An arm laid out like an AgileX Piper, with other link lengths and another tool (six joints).
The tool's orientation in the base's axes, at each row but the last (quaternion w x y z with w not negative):
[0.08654, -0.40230, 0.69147, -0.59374]
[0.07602, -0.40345, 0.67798, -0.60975]
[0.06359, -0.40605, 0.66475, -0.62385]
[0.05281, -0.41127, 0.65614, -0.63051]
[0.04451, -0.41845, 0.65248, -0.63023]
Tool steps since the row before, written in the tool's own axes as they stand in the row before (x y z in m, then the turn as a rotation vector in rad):
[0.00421, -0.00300, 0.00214, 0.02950, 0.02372, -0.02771]
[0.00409, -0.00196, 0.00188, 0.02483, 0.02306, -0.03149]
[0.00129, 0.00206, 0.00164, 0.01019, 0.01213, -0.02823]
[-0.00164, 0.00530, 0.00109, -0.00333, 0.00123, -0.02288]
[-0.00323, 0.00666, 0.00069, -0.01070, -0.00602, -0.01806]
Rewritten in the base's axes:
[-0.00014, -0.00430, 0.00358, -0.04682, 0.00070, -0.00281]
[-0.00070, -0.00392, 0.00287, -0.04568, 0.00662, -0.00311]
[-0.00083, -0.00230, -0.00162, -0.02902, 0.01434, -0.00036]
[-0.00079, -0.00057, -0.00557, -0.01185, 0.01979, 0.00199]
[-0.00077, 0.00044, -0.00738, -0.00071, 0.02149, 0.00380]

